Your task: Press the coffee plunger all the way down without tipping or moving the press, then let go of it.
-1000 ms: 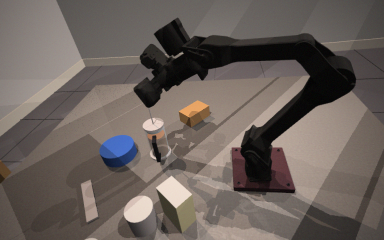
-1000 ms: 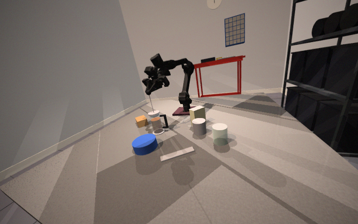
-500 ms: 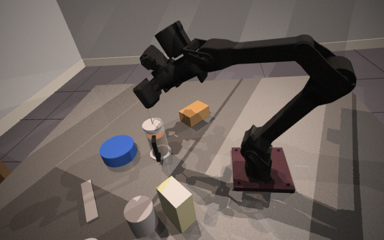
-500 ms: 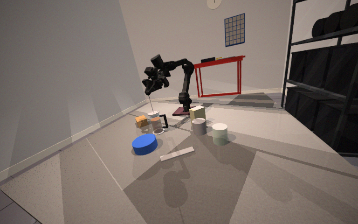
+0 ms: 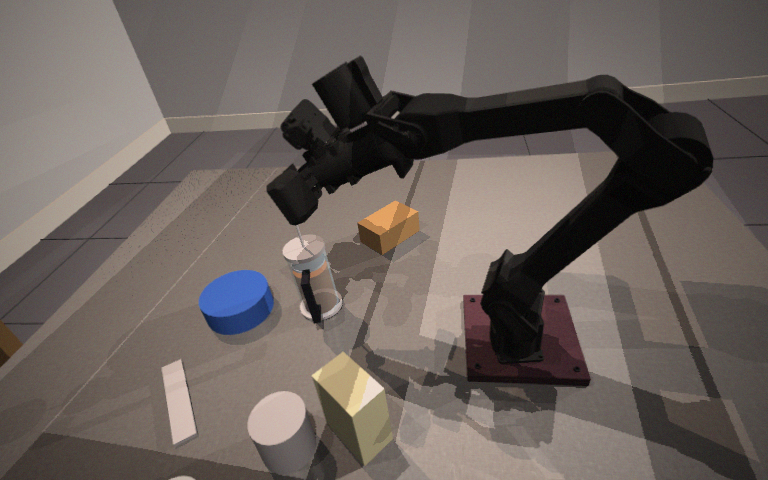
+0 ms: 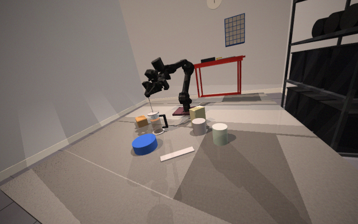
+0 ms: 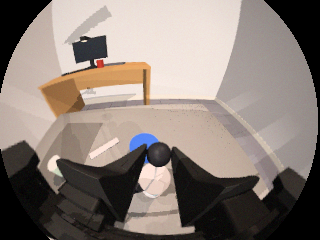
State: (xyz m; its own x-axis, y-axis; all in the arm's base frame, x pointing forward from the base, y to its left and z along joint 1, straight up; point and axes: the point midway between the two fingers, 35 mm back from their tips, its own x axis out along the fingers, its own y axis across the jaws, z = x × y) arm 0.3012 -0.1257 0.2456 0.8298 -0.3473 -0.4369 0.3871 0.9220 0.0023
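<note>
My gripper tip is 12 cm above the coffee press, 2 cm to the right of it and 1 cm past it. The rest, counted from my gripper tip: blue disc 22 cm below, 14 cm ahead; orange block 22 cm below, 19 cm to the right, 14 cm behind; grey cylinder 27 cm to the left, 21 cm below.
</note>
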